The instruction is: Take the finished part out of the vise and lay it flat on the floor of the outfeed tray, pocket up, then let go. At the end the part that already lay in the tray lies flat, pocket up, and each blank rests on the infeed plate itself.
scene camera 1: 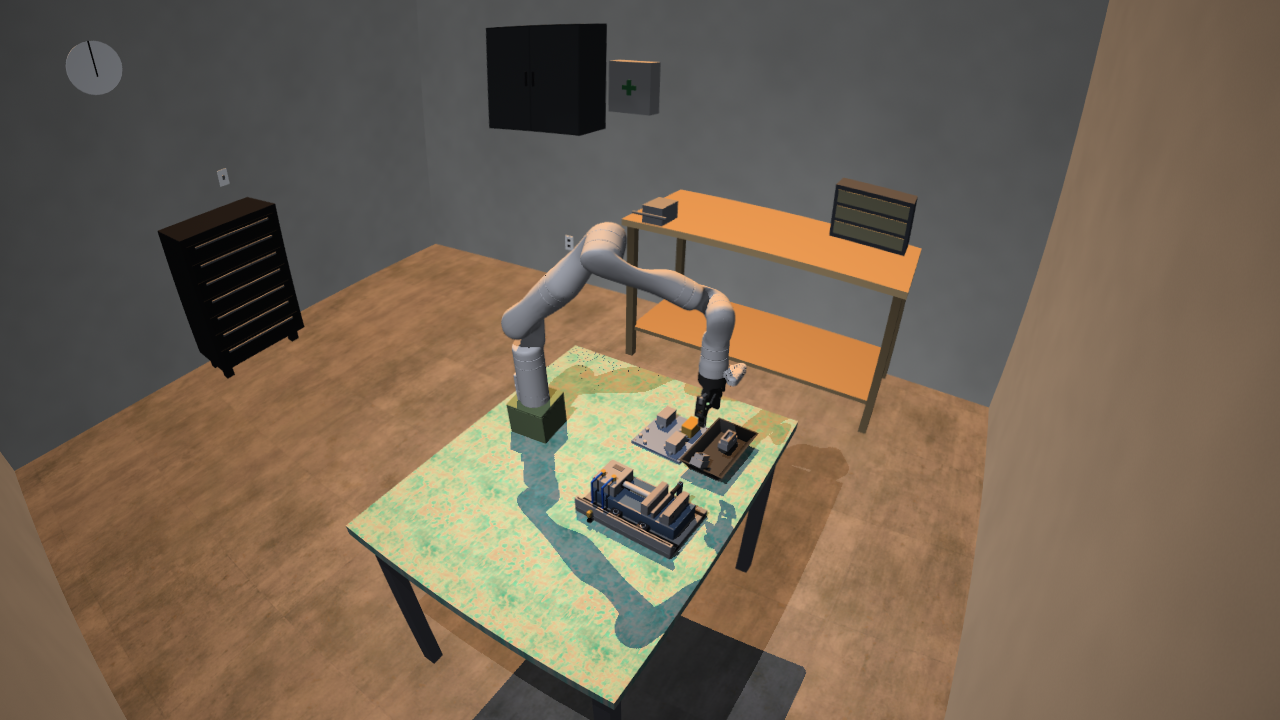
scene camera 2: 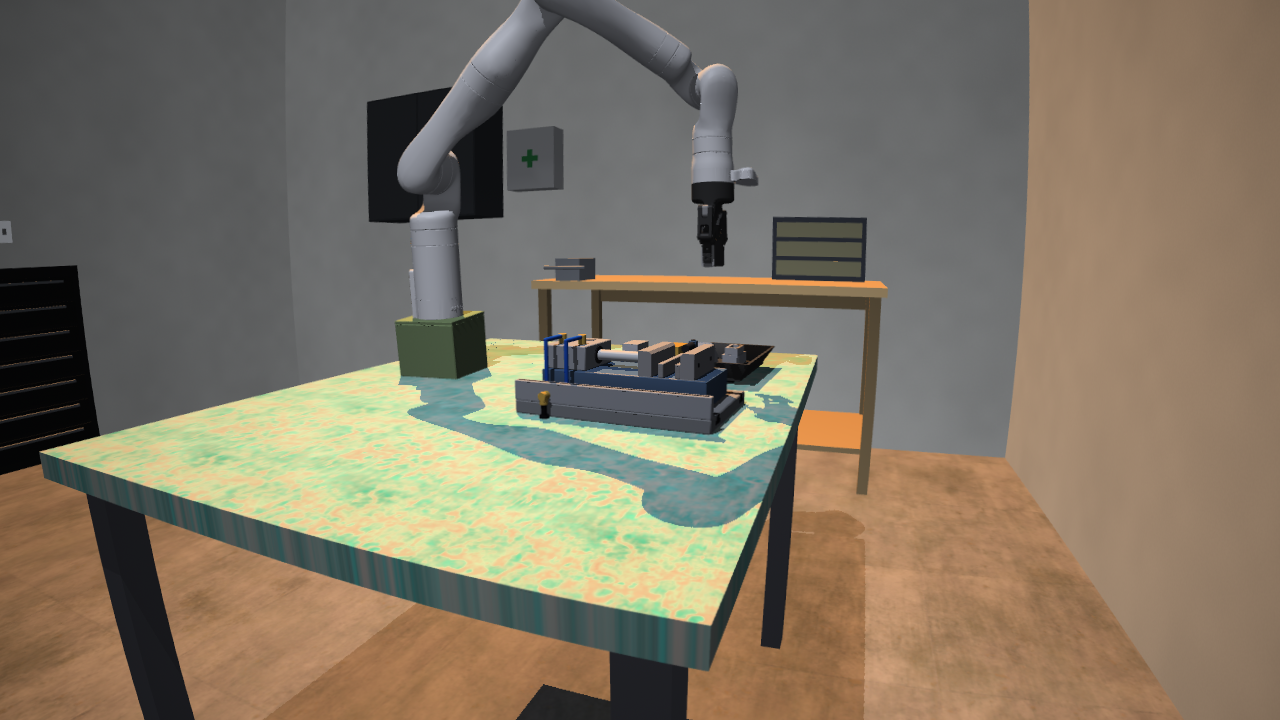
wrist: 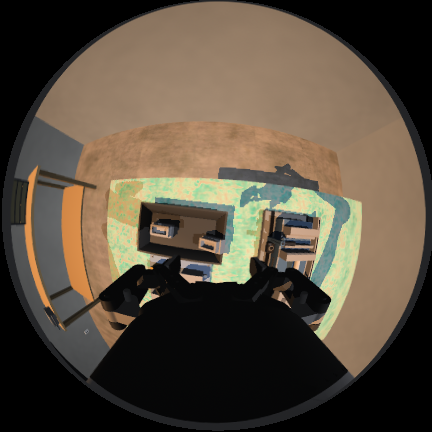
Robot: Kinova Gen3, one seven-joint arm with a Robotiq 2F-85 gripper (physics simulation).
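Places are measured from the arm's base along level axes (x right, y back, z down), in centimetres.
Where they show: gripper, fingertip midpoint: (scene camera 1: 708, 417) (scene camera 2: 713, 266) (wrist: 214, 263); arm's base, origin of the base link: (scene camera 1: 534, 398) (scene camera 2: 440, 315).
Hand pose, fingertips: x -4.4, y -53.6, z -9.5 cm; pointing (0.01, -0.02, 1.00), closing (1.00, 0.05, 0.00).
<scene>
Things, the pixels of their top centre, and the offset from my fingertips. Level surfaces: height alone.
- vise, middle of its top: (scene camera 2: 633, 343) (scene camera 1: 642, 487) (wrist: 301, 270) dy +8.6, dx +22.0, dz +11.0 cm
- infeed plate, middle of its top: (scene camera 1: 671, 434) (wrist: 177, 283) dy +14.7, dx -11.6, dz +20.1 cm
- orange block, middle of its top: (scene camera 2: 675, 344) (scene camera 1: 691, 422) dy +10.1, dx -15.5, dz +16.6 cm
- table, its level: dz +20.9 cm
My gripper (scene camera 1: 701, 421) (scene camera 2: 712, 257) (wrist: 214, 263) is open and empty, raised well above the tray. The dark outfeed tray (scene camera 1: 738, 464) (wrist: 192, 228) holds two grey parts. One part (scene camera 1: 728, 439) (wrist: 162, 229) lies flat toward the far end, pocket up. The other part (scene camera 1: 699, 460) (wrist: 210, 243) sits near the vise-side end, close to the walls; its pocket shows from above, but I cannot tell whether it lies fully flat. The vise (scene camera 1: 640, 501) (scene camera 2: 637, 390) (wrist: 297, 247) has its jaws apart. Two grey blanks (scene camera 1: 665, 417) (scene camera 1: 674, 442) stand on the infeed plate (scene camera 1: 656, 434).
An orange block (scene camera 1: 691, 425) stands on the infeed plate's tray side. Blue hoses (scene camera 1: 597, 488) (scene camera 2: 565, 358) rise at the vise's rear end. The green robot base (scene camera 1: 537, 419) (scene camera 2: 440, 347) stands on the table (scene camera 1: 465, 510). A workbench (scene camera 1: 760, 232) is behind.
</scene>
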